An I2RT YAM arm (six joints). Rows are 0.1 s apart.
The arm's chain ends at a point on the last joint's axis. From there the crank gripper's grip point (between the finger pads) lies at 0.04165 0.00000 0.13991 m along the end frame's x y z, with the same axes.
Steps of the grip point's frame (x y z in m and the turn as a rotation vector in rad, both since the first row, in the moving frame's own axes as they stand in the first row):
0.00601 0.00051 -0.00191 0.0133 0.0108 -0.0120
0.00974 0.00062 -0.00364 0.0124 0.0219 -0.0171
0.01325 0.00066 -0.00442 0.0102 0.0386 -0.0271
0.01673 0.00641 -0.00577 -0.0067 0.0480 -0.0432
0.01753 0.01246 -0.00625 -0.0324 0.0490 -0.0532
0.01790 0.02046 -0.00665 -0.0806 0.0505 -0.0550
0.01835 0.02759 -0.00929 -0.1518 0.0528 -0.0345
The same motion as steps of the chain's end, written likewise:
0.00452 0.00288 -0.00144 0.0133 0.0108 -0.0120
0.00671 0.00309 -0.00268 0.0124 0.0219 -0.0171
0.00792 0.00328 -0.00270 0.0102 0.0386 -0.0271
0.01009 0.00742 -0.00361 -0.0067 0.0480 -0.0432
0.01067 0.01036 -0.00401 -0.0324 0.0490 -0.0532
0.01065 0.01177 -0.00401 -0.0806 0.0505 -0.0550
0.01071 0.00817 -0.00541 -0.1518 0.0528 -0.0345

